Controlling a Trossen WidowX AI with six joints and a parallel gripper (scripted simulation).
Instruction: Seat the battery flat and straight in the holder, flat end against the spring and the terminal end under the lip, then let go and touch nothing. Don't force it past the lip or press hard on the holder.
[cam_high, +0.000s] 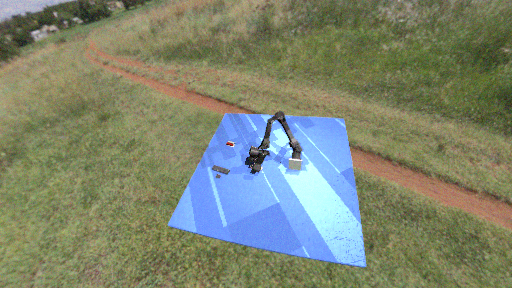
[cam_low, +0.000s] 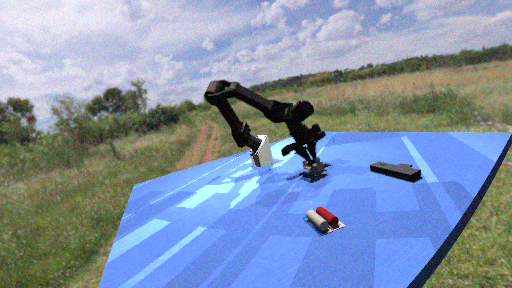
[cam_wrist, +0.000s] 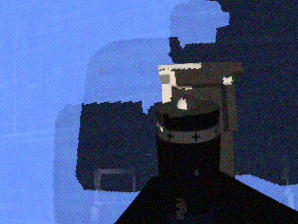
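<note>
Now: the battery 10 mm above my gripper tip. Round my gripper tip: blister card 340 mm ahead, 200 mm to the right, 10 mm below.
</note>
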